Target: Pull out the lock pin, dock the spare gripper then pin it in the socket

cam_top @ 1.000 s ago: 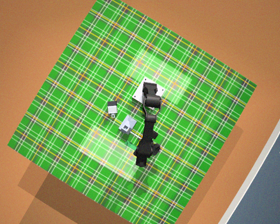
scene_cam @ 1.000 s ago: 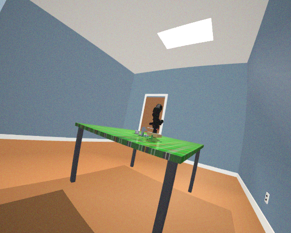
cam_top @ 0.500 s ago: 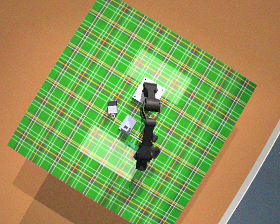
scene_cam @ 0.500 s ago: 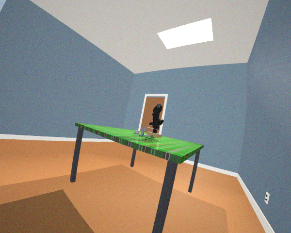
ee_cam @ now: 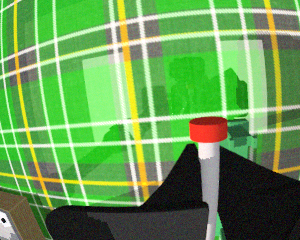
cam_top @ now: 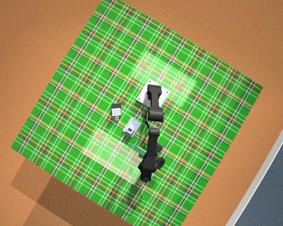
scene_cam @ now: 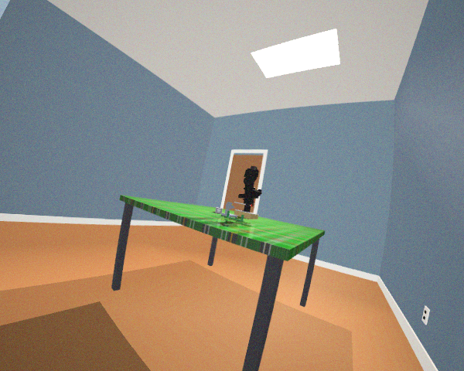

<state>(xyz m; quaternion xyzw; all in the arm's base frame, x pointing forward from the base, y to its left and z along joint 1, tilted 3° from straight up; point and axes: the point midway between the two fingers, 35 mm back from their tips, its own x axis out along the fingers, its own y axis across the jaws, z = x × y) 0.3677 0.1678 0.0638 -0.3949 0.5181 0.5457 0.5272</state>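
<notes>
The green translucent block is 30 mm ahead of my gripper tip, 80 mm to the right of it and 70 mm below it. From my gripper tip the other things lie so: spare gripper 140 mm behind, 330 mm to the right, 70 mm below; then socket 70 mm behind, 190 mm to the right, 40 mm below.
</notes>
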